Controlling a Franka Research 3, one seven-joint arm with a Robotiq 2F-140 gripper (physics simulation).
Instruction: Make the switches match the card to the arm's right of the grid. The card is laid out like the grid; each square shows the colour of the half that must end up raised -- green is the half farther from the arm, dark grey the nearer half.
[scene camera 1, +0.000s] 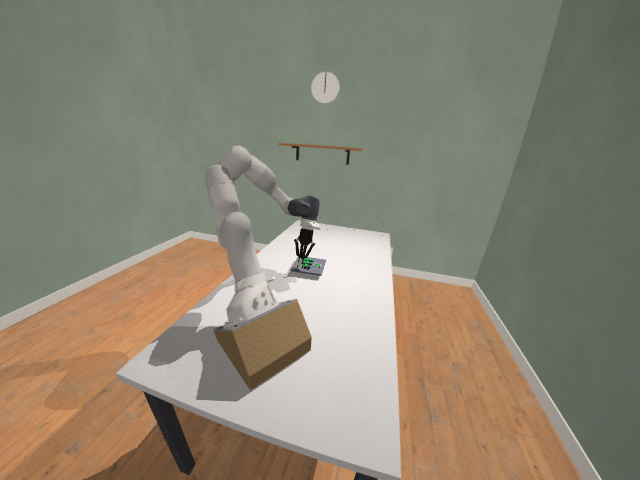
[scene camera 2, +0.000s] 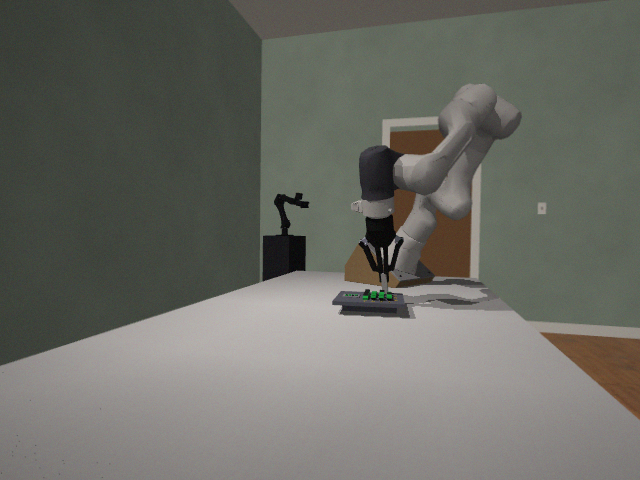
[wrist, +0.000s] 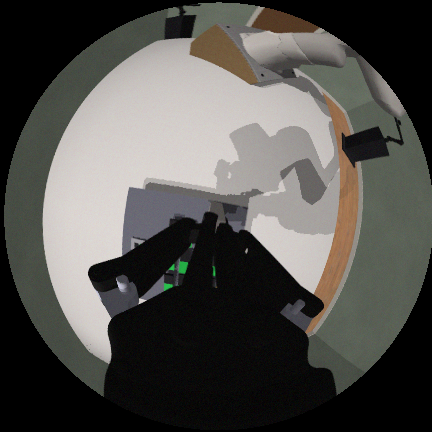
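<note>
The dark grey switch panel (scene camera 1: 316, 271) (scene camera 2: 338, 300) (wrist: 155, 210) lies on the white table. Its green and dark grey rocker switches (scene camera 1: 307, 263) (scene camera 2: 377, 296) (wrist: 181, 267) stand in a grid, largely hidden by the fingers in the wrist view. Which halves are raised cannot be told. The card (scene camera 1: 317, 265) (scene camera 2: 352, 295) (wrist: 137, 243) is beside the grid; its pattern is too small or covered to read. My gripper (scene camera 1: 299, 266) (scene camera 2: 384, 290) (wrist: 213, 210) is shut and empty, pointing down, its tips very low over the grid's side nearer the arm. Whether they touch a switch is hidden.
The arm's tan wedge base (scene camera 1: 273, 341) (scene camera 2: 359, 268) (wrist: 215, 47) stands on the table (scene camera 1: 351, 330) (scene camera 2: 289, 392) (wrist: 100, 150). A black pedestal (scene camera 2: 284, 258) (wrist: 180, 26) with a small black arm stands beyond the table. The arm's shadow falls beside the panel.
</note>
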